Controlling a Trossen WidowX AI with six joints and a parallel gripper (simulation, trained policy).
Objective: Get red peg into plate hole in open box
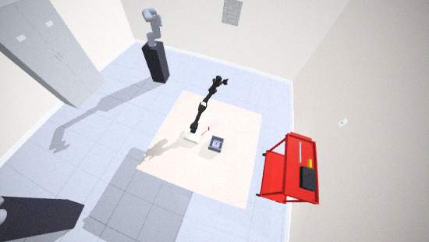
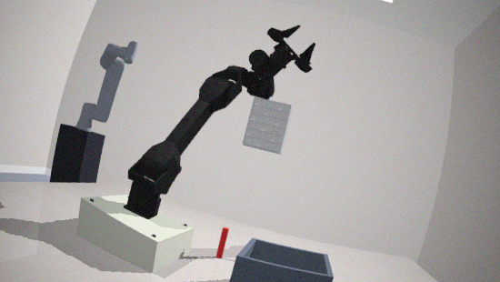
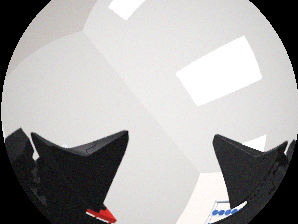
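The red peg lies 65 cm below my gripper tip, 26 cm to the right of it and 9 cm behind it. From my gripper tip the other things lie so: pale plate (65 cm below, 45 cm to the right, 4 cm ahead); then grey box (67 cm below, 45 cm to the right, 4 cm ahead).
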